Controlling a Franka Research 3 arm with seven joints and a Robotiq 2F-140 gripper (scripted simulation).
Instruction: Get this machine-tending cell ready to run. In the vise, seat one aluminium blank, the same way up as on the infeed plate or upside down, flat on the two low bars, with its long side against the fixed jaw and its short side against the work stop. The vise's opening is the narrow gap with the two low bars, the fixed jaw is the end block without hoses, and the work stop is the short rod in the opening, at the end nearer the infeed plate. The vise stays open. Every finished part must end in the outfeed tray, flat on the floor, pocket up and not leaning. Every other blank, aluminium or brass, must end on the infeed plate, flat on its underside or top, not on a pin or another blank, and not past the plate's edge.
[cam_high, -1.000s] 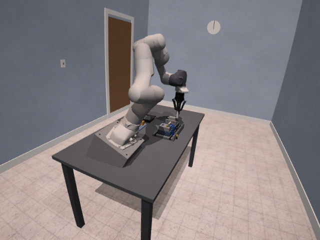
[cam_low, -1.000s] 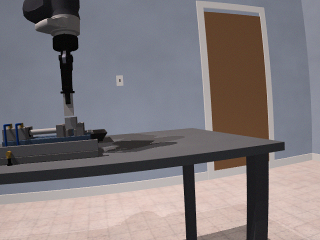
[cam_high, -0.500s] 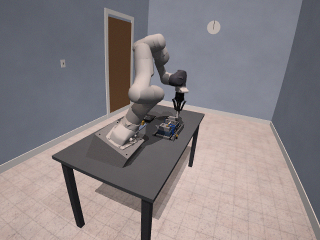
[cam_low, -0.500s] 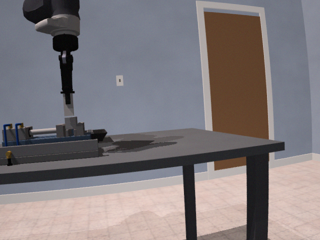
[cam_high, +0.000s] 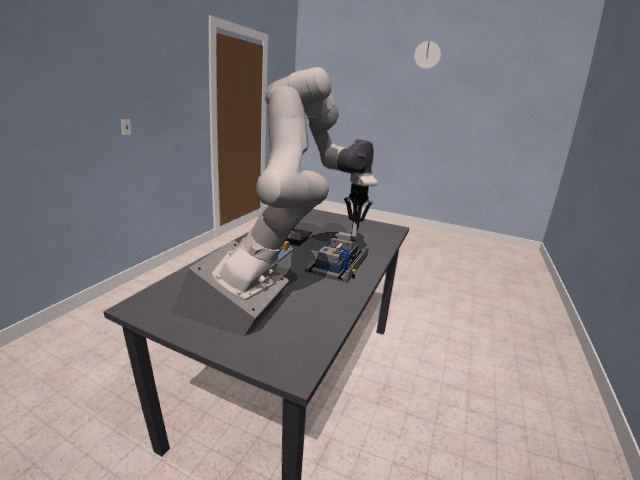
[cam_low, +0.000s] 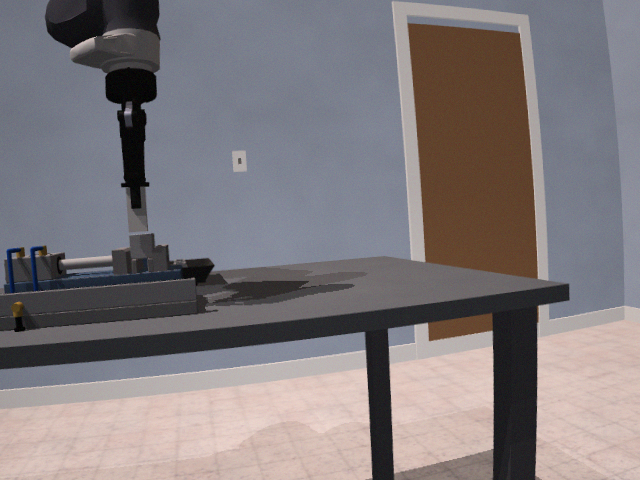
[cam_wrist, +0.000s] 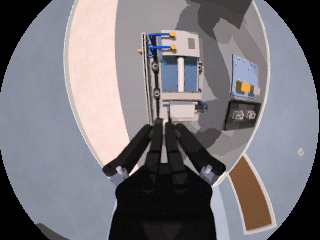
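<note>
Now: hand 90 mm to the right of the work stop and 60 mm above it. Also, from my hand: vise guard rail 120 mm below, 80 mm behind, 40 mm to the right; vise 110 mm below, 70 mm behind, 50 mm to the left; brass blank 330 mm to the left, 130 mm below, 50 mm behind.
</note>
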